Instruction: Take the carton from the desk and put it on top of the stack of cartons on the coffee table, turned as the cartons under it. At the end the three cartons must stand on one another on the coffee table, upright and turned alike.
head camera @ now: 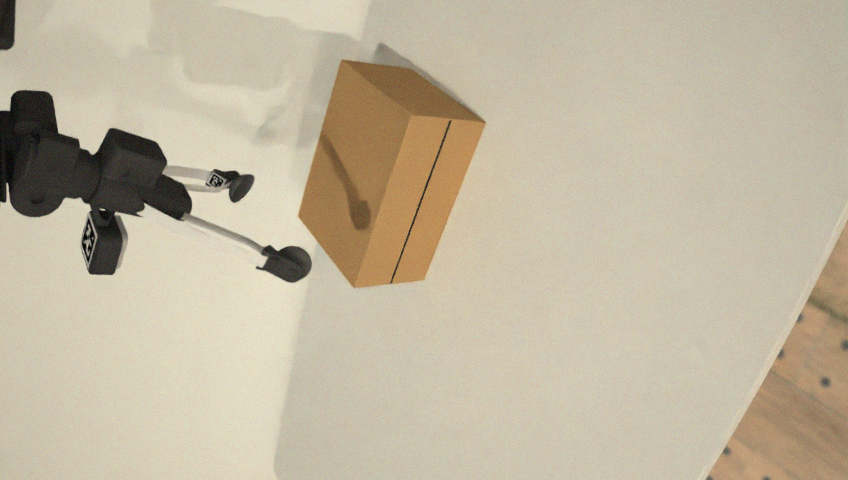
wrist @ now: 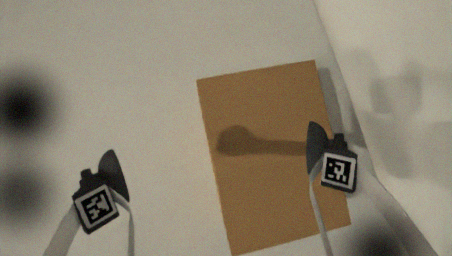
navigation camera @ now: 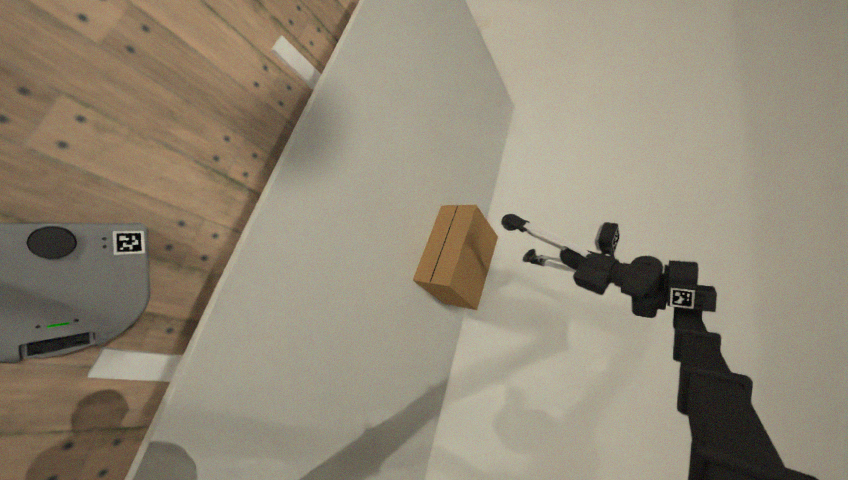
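Where they show: gripper, fingertip midpoint: (head camera: 277, 227) (navigation camera: 514, 237); robot's base, origin of the base link: (navigation camera: 53, 241).
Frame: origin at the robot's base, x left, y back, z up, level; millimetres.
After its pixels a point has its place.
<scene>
A brown carton (head camera: 389, 178) {y 28, x -671, z 840 mm} (navigation camera: 455, 255) {y 25, x -671, z 829 mm} (wrist: 260, 110) with a dark seam line along one face stands on the pale desk (head camera: 595, 267) {y -76, x -461, z 720 mm} (navigation camera: 267, 285) {y 53, x -240, z 720 mm}. My gripper (head camera: 266, 226) {y -26, x -706, z 972 mm} (navigation camera: 522, 239) {y -26, x -706, z 972 mm} (wrist: 215, 153) {y -26, x -706, z 972 mm} is open and empty. It is beside the carton and apart from it in the head and navigation views. In the wrist view one fingertip is left of the carton over bare desk, and the other overlaps the carton's right part. A finger's shadow falls on the carton's broad face. The coffee table and its stack of cartons do not show.
A pale wall (navigation camera: 684, 118) {y -398, x -1247, z 1305 mm} runs along the desk's far side. My arm (navigation camera: 714, 386) {y 86, x -374, z 1293 mm} reaches in from the lower right of the navigation view. My grey base (navigation camera: 71, 285) {y 100, x -25, z 160 mm} stands on the plank floor (navigation camera: 148, 148) {y -280, x -200, z 0 mm} beyond the desk's near edge.
</scene>
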